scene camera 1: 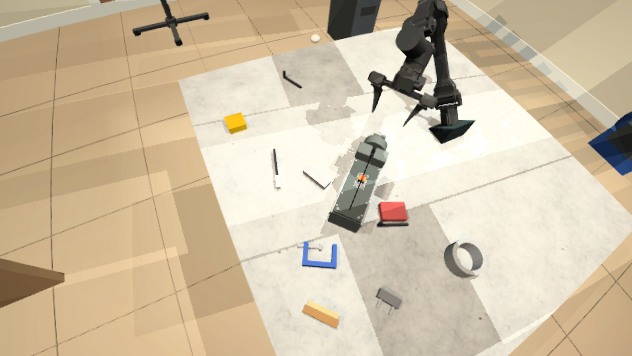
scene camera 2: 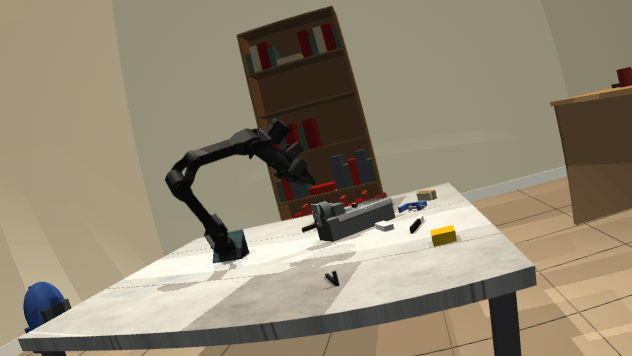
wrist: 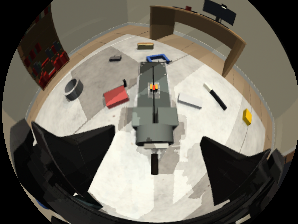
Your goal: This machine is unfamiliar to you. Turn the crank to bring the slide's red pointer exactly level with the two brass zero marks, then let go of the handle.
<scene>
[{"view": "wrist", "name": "my gripper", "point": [160,136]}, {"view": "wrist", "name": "grey slide machine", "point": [154,118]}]
</scene>
